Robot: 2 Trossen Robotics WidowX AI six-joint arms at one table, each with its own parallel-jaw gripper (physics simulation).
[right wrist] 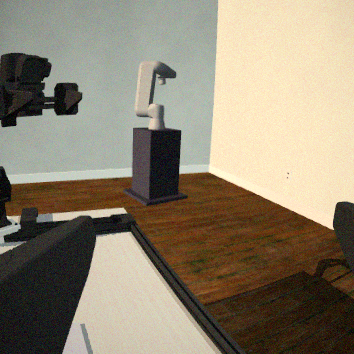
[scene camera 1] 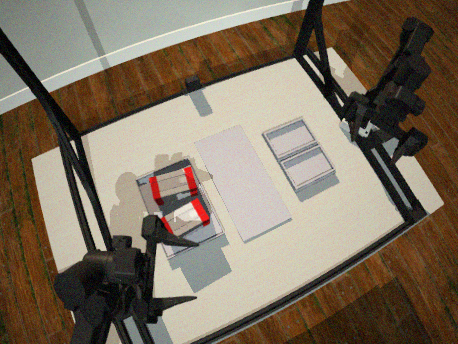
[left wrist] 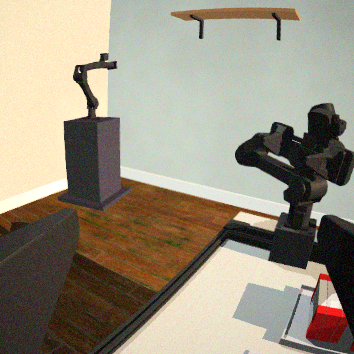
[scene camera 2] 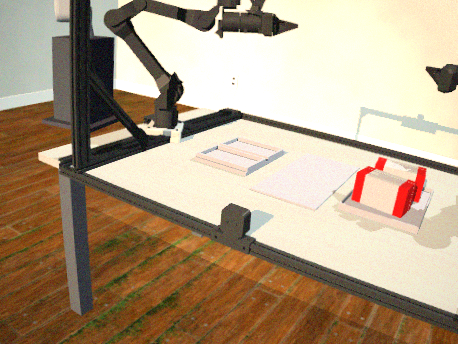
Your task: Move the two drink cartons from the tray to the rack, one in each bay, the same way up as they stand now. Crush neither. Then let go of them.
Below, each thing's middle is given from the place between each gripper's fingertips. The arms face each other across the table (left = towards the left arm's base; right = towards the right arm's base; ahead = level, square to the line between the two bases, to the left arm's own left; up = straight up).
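Labels:
From my left hand: grey tray [scene camera 1: 213, 230] 330 mm to the right, 240 mm behind, 350 mm below. Pale mat [scene camera 1: 253, 202] 130 mm to the right of that hand, 200 mm behind, 360 mm below.
My right hand: 60 mm to the right of the grey tray, 200 mm past it, 300 mm above it. Counted from that same right hand: pale mat 260 mm to the left, 160 mm behind, 310 mm below.

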